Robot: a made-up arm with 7 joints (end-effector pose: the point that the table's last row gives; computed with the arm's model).
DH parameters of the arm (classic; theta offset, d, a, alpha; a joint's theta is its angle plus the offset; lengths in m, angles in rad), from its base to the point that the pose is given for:
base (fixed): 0 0 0 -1.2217
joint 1: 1.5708 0 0 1.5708
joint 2: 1.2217 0 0 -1.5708
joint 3: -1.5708 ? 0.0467 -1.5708
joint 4: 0 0 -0.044 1.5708
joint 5: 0 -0.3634 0 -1.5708
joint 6: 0 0 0 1.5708
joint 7: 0 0 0 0
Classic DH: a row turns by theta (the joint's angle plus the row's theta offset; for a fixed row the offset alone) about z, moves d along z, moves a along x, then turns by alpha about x.
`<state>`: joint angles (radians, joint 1 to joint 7).
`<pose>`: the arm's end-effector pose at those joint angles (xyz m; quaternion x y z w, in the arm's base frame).
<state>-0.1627 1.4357 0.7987 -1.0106 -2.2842 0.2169 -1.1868</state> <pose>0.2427 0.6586 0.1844 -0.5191 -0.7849 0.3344 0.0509</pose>
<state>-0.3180 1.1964 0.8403 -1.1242 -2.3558 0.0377 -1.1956</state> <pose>0.2899 0.6376 0.1020 -0.5709 -0.7105 0.4113 0.0076</pose>
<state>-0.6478 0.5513 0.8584 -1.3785 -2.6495 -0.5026 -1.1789</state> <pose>0.4818 0.4462 -0.0598 -0.6383 -0.4455 0.6265 0.0399</pose>
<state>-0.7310 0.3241 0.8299 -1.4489 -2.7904 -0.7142 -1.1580</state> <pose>0.5429 0.3349 -0.0898 -0.6237 -0.3372 0.6983 0.0988</pose>
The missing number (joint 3, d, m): -0.4154
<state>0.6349 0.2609 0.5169 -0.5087 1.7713 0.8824 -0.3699</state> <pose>-0.3207 0.2651 -0.6558 -0.1967 -0.0375 0.7792 0.5939</pose>
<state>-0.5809 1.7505 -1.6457 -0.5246 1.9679 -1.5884 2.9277</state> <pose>0.1605 0.7589 -0.0116 -0.7310 -0.5842 0.2625 0.2353</pose>
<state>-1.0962 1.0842 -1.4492 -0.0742 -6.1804 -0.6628 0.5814</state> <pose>0.5346 0.5642 -0.0826 0.3613 -0.4677 -0.4086 0.6955</pose>
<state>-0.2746 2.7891 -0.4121 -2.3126 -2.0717 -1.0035 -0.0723</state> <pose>0.2859 0.1709 0.2204 0.0124 -0.5986 0.6827 0.4188</pose>
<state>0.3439 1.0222 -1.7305 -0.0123 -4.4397 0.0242 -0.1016</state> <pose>-0.2080 0.6488 -0.3783 0.4768 0.1775 -0.0152 0.8607</pose>
